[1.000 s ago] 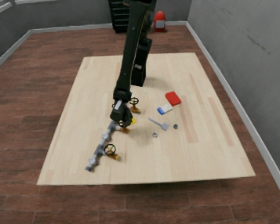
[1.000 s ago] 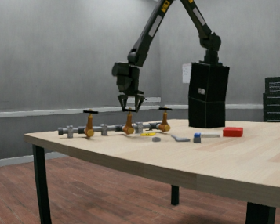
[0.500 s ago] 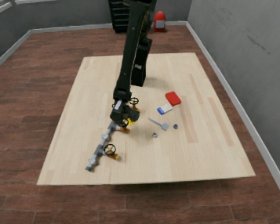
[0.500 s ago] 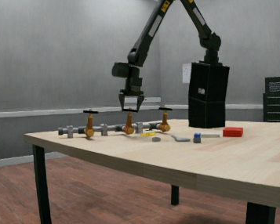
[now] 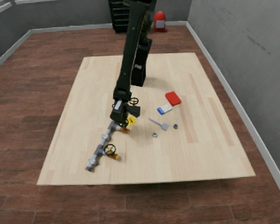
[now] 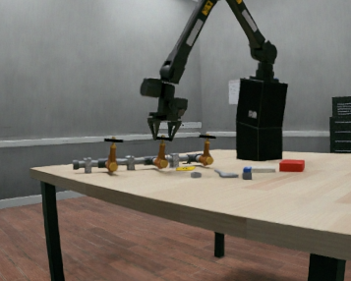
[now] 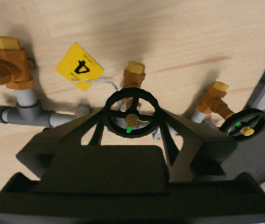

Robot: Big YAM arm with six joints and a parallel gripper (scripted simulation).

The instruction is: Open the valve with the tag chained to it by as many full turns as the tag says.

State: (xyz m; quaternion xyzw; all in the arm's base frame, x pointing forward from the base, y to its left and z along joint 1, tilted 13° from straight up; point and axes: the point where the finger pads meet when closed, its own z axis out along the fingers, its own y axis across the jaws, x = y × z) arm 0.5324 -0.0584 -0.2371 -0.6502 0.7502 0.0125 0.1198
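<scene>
My gripper is now 90 mm past the yellow tag, 30 mm to the right of it and 120 mm above it. The rest, counted from my hand: blue-and-white block (180 mm behind, 300 mm to the left, 110 mm below); then grey flat tool (50 mm behind, 250 mm to the left, 110 mm below); then grey part (30 mm behind, 360 mm to the left, 110 mm below).
</scene>
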